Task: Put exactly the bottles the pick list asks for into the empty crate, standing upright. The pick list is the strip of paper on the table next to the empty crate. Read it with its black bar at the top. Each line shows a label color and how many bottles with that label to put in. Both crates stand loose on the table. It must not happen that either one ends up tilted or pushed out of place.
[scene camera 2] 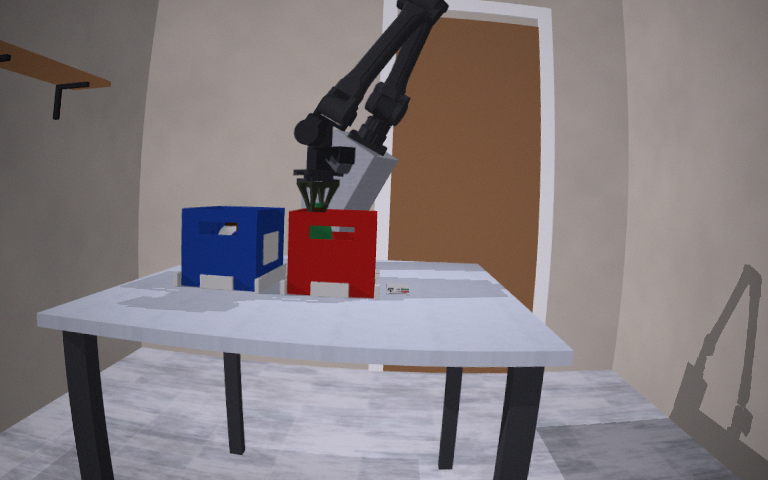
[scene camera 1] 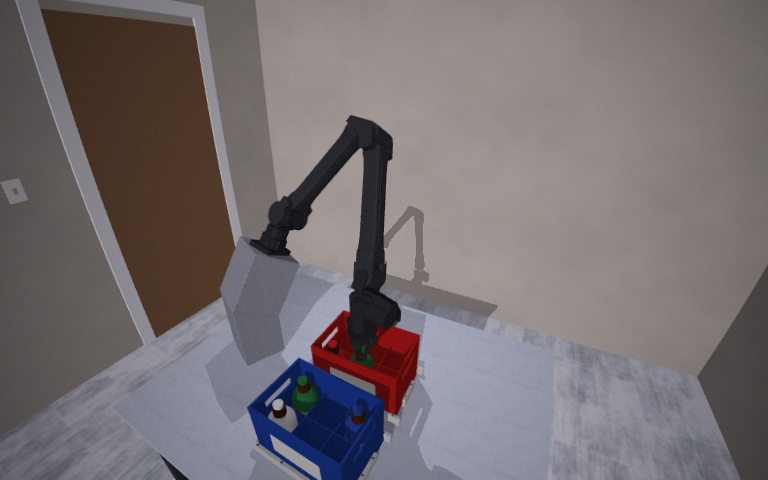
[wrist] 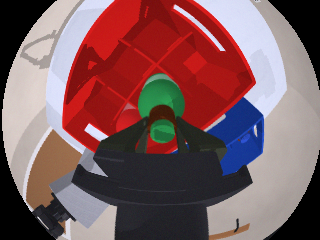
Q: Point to a red crate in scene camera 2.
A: At 351,258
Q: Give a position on a blue crate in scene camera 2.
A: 258,249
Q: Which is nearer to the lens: the green bottle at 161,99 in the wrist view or the blue crate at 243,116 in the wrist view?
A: The green bottle.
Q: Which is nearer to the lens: the green bottle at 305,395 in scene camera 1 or the red crate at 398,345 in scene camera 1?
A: The green bottle.
